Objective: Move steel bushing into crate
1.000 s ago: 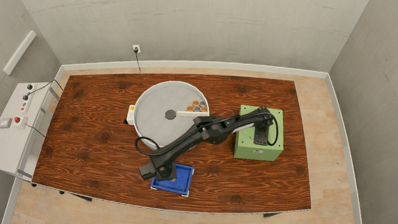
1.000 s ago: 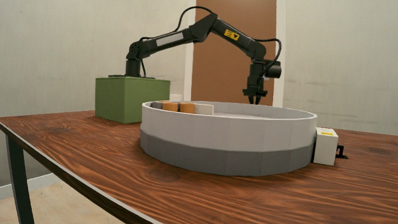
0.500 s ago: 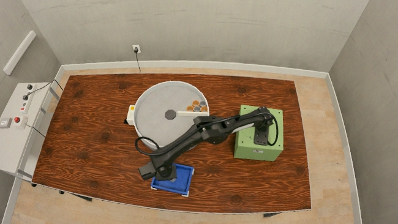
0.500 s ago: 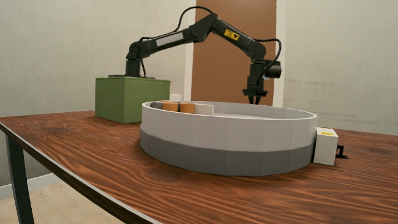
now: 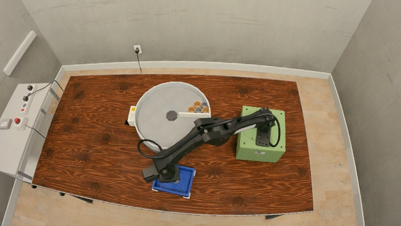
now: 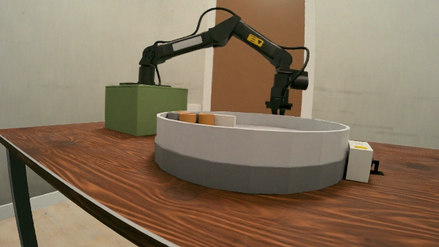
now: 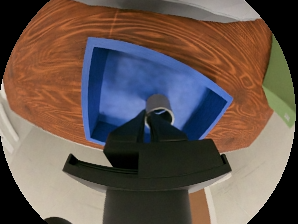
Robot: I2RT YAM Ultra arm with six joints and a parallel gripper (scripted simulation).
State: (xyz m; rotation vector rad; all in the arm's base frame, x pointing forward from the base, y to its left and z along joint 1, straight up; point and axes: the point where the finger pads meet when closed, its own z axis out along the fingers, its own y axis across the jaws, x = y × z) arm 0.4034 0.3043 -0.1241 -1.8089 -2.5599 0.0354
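Right now my hand is 10 mm past the blue crate and 10 mm above it. From my hand the other things lie so: round grey turntable 340 mm to the right, 90 mm ahead, 10 mm above.
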